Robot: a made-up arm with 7 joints.
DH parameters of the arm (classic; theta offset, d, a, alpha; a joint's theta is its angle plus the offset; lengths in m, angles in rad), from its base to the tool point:
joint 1: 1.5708 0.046 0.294 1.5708
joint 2: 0 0.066 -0.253 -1.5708
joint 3: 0 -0.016 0.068 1.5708
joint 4: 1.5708 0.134 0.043 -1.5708
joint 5: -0.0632 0 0.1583 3.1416
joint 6: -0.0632 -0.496 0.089 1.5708
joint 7: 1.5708 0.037 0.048 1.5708
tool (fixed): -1.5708 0.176 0 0
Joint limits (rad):
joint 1: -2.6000..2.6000
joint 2: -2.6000..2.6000
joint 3: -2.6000..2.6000
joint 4: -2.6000..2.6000
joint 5: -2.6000..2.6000
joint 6: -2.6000..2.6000
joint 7: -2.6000..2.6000
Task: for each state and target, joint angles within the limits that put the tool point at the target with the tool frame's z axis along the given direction. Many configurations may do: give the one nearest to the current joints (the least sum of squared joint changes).
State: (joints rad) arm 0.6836 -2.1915 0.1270 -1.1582 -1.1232 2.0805 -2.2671
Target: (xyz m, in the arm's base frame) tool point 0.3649 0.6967 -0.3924 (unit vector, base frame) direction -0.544 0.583 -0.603
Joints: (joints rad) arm -0.2559 -2.1698 0.5410 -1.5627 -0.7480 1.7338 -2.3834
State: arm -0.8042 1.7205 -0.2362 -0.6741 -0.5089 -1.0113 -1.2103
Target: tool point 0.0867 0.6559 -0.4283 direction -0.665 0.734 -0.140
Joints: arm -0.8938 2.3929 -1.0558 -0.0289 0.0550 -1.2573 -1.0969
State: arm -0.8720 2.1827 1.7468 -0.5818 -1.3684 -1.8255 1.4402
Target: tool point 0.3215 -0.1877 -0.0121 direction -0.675 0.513 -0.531
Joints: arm -1.1193 2.0951 1.7021 0.1486 -1.4441 -1.7808 1.0435
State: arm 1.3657 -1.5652 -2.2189 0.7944 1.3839 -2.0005 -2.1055
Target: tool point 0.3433 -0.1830 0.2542 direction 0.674 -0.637 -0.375
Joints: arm 1.2432 -1.5256 -2.0659 1.2833 1.5241 -2.0631 -1.8350
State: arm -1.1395 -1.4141 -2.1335 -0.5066 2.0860 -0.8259 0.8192
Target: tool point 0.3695 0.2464 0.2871 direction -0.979 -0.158 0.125
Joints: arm -1.5405 -1.5523 -1.8477 -0.8099 2.2626 -1.0606 0.9663
